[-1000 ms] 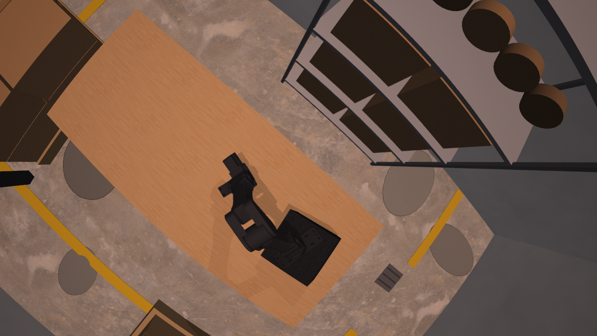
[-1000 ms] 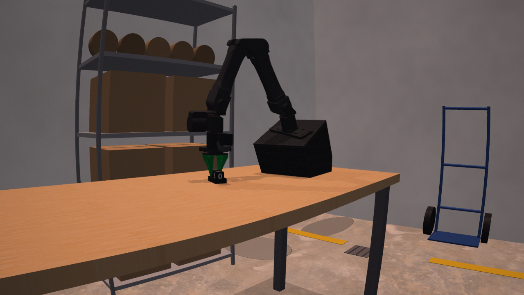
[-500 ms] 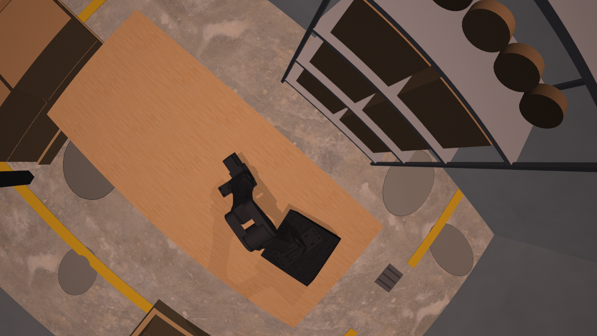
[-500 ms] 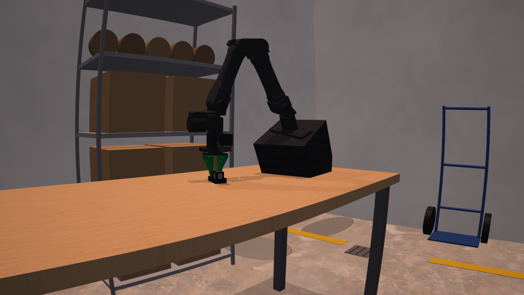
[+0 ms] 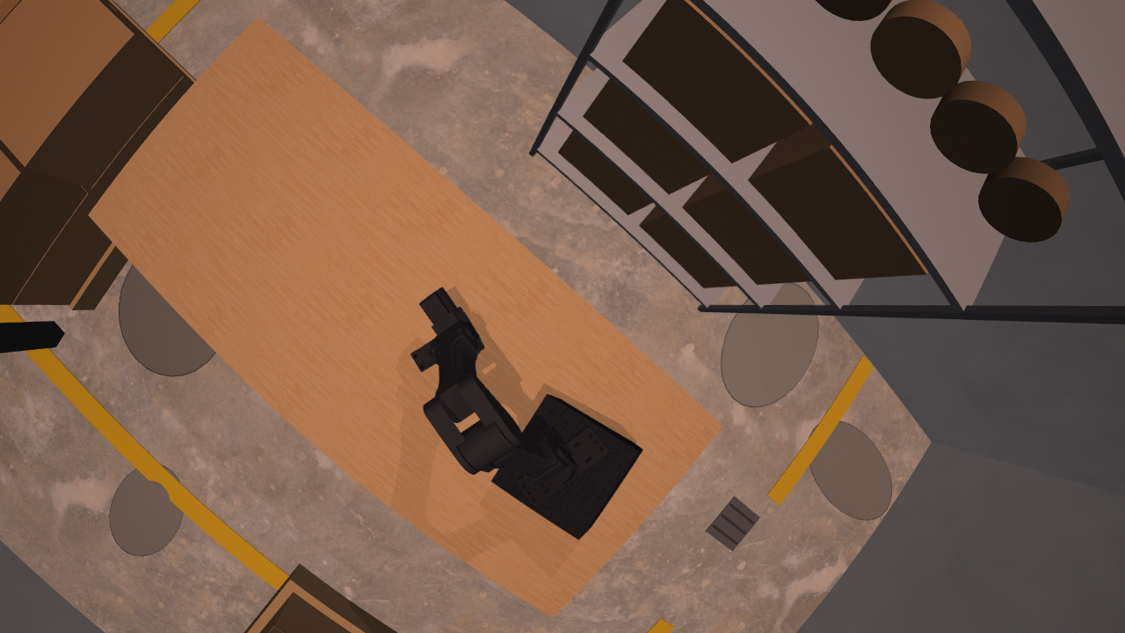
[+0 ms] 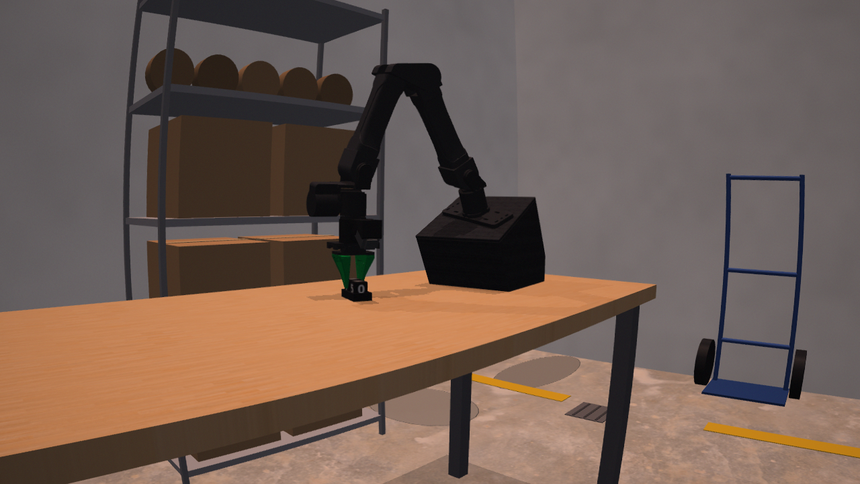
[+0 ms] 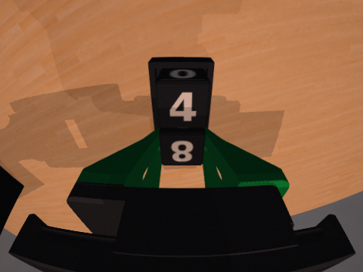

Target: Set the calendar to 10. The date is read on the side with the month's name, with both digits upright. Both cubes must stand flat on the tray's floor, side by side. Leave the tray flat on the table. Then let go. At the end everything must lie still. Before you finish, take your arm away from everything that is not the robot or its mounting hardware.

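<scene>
Right now the black tray is 2 cm to the left of my hand and 2 cm below it.
</scene>
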